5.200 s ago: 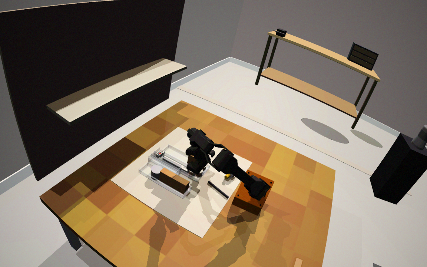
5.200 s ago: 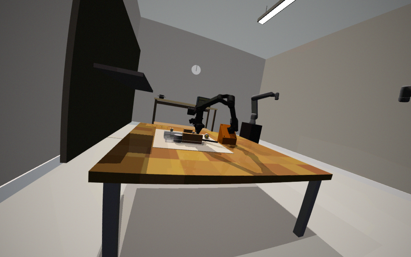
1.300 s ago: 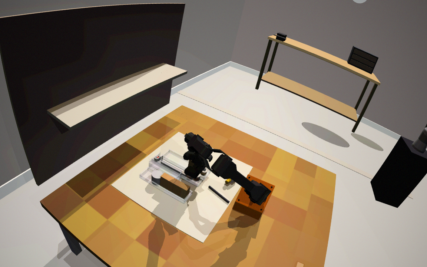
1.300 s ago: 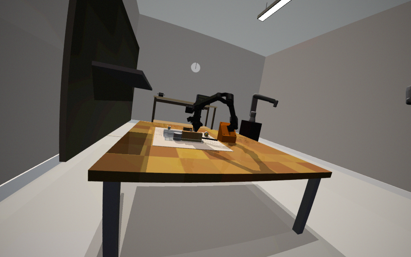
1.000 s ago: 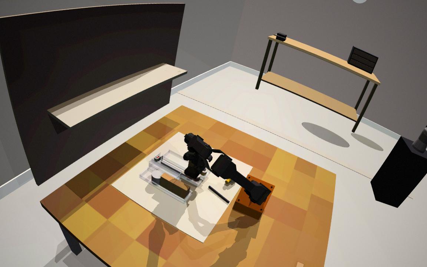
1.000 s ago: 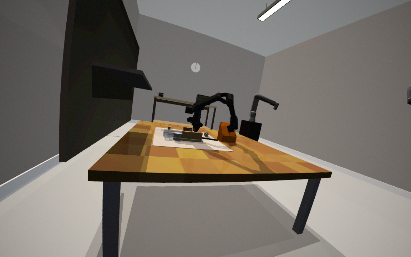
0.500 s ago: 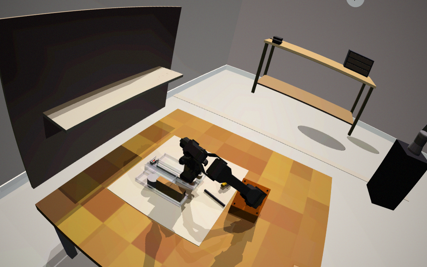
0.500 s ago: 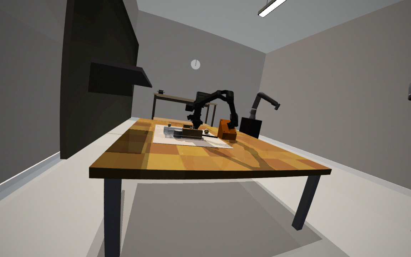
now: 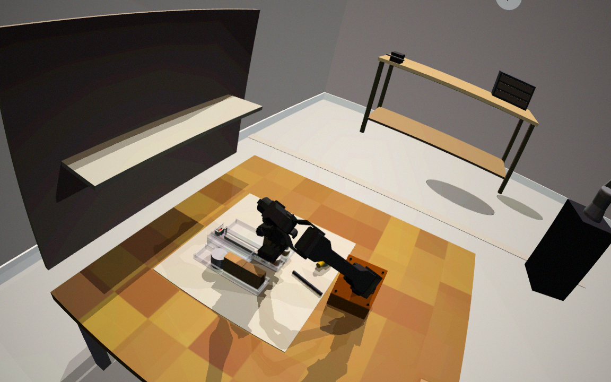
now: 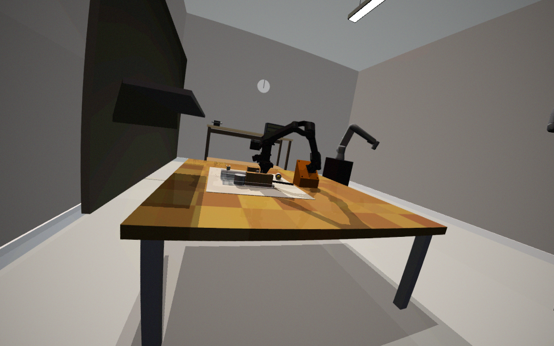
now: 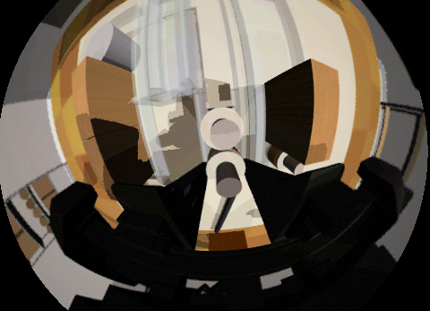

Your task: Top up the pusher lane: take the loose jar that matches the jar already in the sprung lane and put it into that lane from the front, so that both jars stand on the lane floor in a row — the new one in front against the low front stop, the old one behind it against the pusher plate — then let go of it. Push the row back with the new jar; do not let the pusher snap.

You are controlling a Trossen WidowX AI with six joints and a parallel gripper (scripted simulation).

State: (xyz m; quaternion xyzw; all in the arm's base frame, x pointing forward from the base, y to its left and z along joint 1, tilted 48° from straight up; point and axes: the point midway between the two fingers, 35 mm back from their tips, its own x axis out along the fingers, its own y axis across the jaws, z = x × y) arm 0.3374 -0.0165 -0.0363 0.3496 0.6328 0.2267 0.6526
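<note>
Now: the black rod 14 cm behind my gripper tip, 3 cm to the left of it and 3 cm below it. Also, from my gripper tip: clear lane rack (14 cm ahead, 2 cm below, 1 cm to the left); then grey cylinder (18 cm ahead, 10 cm to the left, 1 cm below).
</note>
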